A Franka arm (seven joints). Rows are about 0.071 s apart.
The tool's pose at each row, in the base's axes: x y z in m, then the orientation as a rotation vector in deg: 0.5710, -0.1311, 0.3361, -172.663, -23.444, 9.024; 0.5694, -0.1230, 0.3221, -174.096, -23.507, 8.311; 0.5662, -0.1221, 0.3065, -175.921, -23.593, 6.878; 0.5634, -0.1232, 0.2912, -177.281, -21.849, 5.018; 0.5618, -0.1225, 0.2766, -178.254, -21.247, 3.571; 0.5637, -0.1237, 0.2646, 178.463, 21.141, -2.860; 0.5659, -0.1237, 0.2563, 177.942, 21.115, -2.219; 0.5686, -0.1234, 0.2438, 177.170, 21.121, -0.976; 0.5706, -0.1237, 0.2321, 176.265, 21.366, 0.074
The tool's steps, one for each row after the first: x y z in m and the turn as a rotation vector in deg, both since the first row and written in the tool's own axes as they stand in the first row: 0.0019, -0.0067, 0.0147, -1.443, 0.324, 0.132; 0.0005, -0.0067, 0.0306, -3.311, 1.062, 0.278; -0.0011, -0.0047, 0.0460, -4.474, 2.194, 1.496; -0.0012, -0.0042, 0.0607, -5.431, 3.033, 1.952; 0.0014, -0.0012, 0.0722, -6.197, 3.393, 2.051; 0.0042, 0.0003, 0.0802, -6.777, 3.722, 2.036; 0.0080, 0.0021, 0.0923, -7.657, 4.398, 1.976; 0.0109, 0.0041, 0.1036, -8.622, 4.937, 1.763
